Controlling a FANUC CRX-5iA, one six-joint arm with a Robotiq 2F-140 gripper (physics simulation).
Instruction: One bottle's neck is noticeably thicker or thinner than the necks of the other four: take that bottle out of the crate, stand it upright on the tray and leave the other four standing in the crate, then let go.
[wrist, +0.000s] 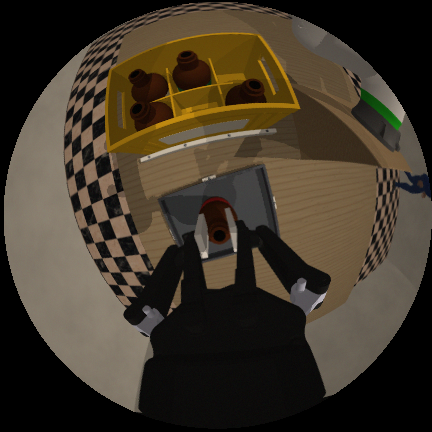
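Pixels of known places: gripper, fingertip midpoint: (215, 219); arm's base at its link origin: (373, 129).
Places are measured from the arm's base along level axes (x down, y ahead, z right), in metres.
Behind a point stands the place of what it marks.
My gripper (215, 219) @[x 0.019, y 0.398, z -0.180 m] is shut on a brown bottle (218, 215) @[x 0.036, y 0.393, z -0.179 m] with a red band, its mouth toward the camera. The bottle is upright, over the inside of the grey tray (255, 187) @[x 0.154, y 0.302, z -0.161 m]; its base is hidden, so I cannot tell whether it touches the tray floor. The yellow crate (200, 117) @[x -0.007, y 0.399, z -0.036 m] stands beyond the tray. In it stand four brown bottles: one at the back left (149, 87) @[x 0.038, y 0.485, z 0.069 m], one at the back middle (191, 74) @[x 0.039, y 0.408, z 0.076 m], one at the front left (152, 116) @[x 0.027, y 0.475, z -0.003 m] and one at the front right (246, 95) @[x 0.013, y 0.332, z 0.003 m].
A white strip (207, 141) @[x 0.131, y 0.398, z -0.047 m] lies along the crate's near side on the wooden table (325, 200) @[x 0.159, y 0.078, z -0.214 m]. The robot's grey and white arm base with a green ring (382, 107) is at the upper right. Checkered edges run along the left and right. A small blue figure (417, 185) shows at the far right.
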